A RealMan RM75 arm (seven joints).
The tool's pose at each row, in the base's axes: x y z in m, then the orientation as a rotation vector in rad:
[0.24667, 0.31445, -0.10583, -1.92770, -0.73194, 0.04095]
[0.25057, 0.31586, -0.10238, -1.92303, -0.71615, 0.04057]
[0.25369, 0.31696, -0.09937, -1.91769, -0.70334, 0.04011]
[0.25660, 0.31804, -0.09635, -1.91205, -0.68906, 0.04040]
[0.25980, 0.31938, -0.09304, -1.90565, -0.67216, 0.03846]
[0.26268, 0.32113, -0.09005, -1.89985, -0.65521, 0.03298]
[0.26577, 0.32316, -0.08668, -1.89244, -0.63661, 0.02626]
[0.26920, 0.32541, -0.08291, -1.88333, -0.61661, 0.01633]
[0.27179, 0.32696, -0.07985, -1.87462, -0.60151, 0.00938]
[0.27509, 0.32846, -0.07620, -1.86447, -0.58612, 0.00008]
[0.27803, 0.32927, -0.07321, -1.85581, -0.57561, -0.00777]
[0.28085, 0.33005, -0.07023, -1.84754, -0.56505, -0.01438]
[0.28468, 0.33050, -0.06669, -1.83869, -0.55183, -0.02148]
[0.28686, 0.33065, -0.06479, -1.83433, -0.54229, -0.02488]
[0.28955, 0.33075, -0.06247, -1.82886, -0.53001, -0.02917]
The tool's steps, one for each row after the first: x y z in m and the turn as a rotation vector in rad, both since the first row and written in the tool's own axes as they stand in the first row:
[0.00487, -0.00145, -0.00181, 0.00744, 0.00897, 0.00909]
[0.00883, -0.00280, -0.00339, 0.01484, 0.01662, 0.01602]
[0.01261, -0.00426, -0.00493, 0.02295, 0.02456, 0.02421]
[0.01683, -0.00590, -0.00649, 0.03169, 0.03546, 0.03302]
[0.02092, -0.00754, -0.00745, 0.03895, 0.04868, 0.04054]
[0.02542, -0.00948, -0.00844, 0.04763, 0.06387, 0.04825]
[0.03043, -0.01166, -0.00955, 0.05726, 0.08229, 0.05511]
[0.03419, -0.01344, -0.01062, 0.06629, 0.09619, 0.06009]
[0.03868, -0.01536, -0.01224, 0.07606, 0.11214, 0.06390]
[0.04234, -0.01670, -0.01399, 0.08391, 0.12441, 0.06541]
[0.04588, -0.01808, -0.01572, 0.09169, 0.13580, 0.06760]
[0.05024, -0.01936, -0.01832, 0.10029, 0.14899, 0.07127]
[0.05263, -0.01996, -0.01984, 0.10503, 0.15696, 0.07521]
[0.05553, -0.02066, -0.02177, 0.11098, 0.16714, 0.08037]

